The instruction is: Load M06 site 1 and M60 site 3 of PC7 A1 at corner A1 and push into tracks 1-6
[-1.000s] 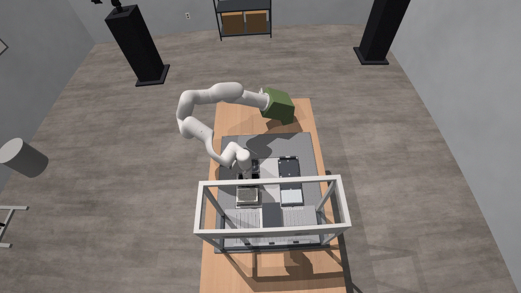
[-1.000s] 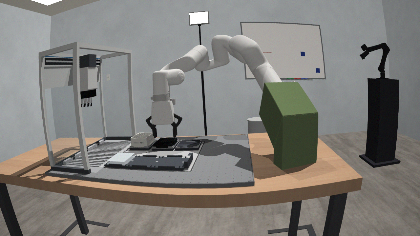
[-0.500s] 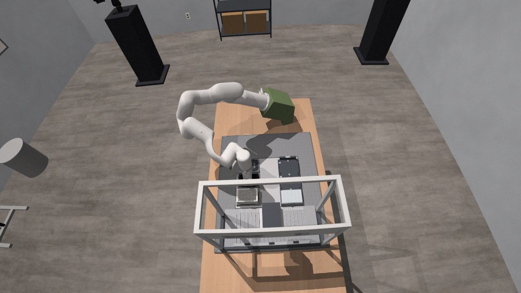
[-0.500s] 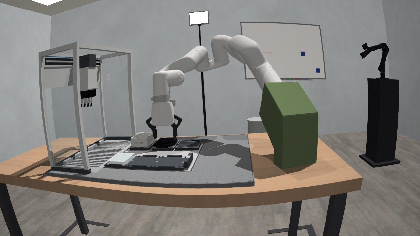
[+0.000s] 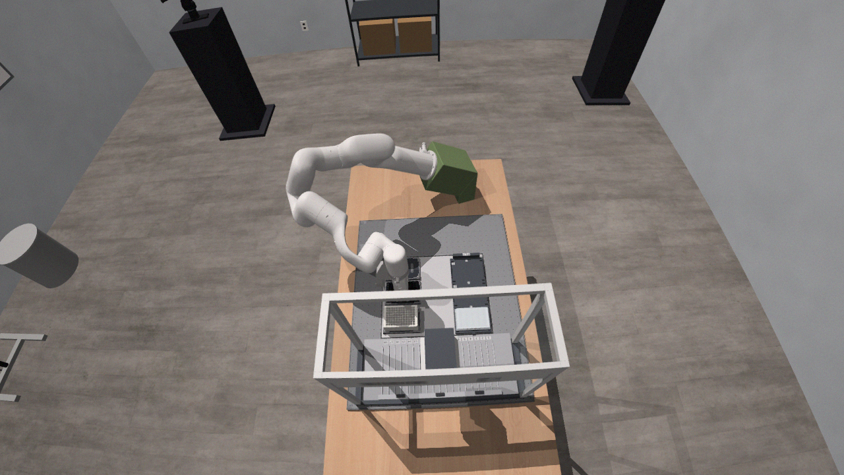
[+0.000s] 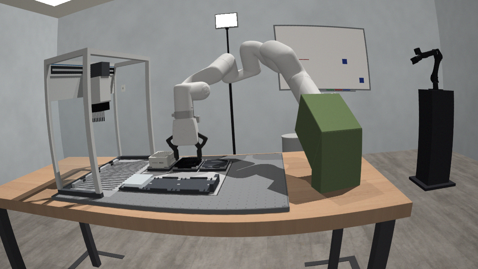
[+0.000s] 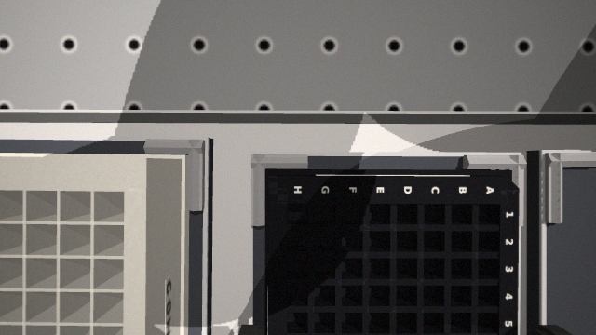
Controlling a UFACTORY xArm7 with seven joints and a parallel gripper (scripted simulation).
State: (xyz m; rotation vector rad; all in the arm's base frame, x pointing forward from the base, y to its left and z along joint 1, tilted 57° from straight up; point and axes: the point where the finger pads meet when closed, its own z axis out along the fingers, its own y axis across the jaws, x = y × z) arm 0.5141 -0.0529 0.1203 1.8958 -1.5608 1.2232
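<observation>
The black 96-well plate M06 lies 2 cm below my hand. Round my hand: nest S2: 3 cm below; then white deep-well block M09: 11 cm ahead, 1 cm to the right, 1 cm below; then nest S1: 11 cm behind, 3 cm below.
</observation>
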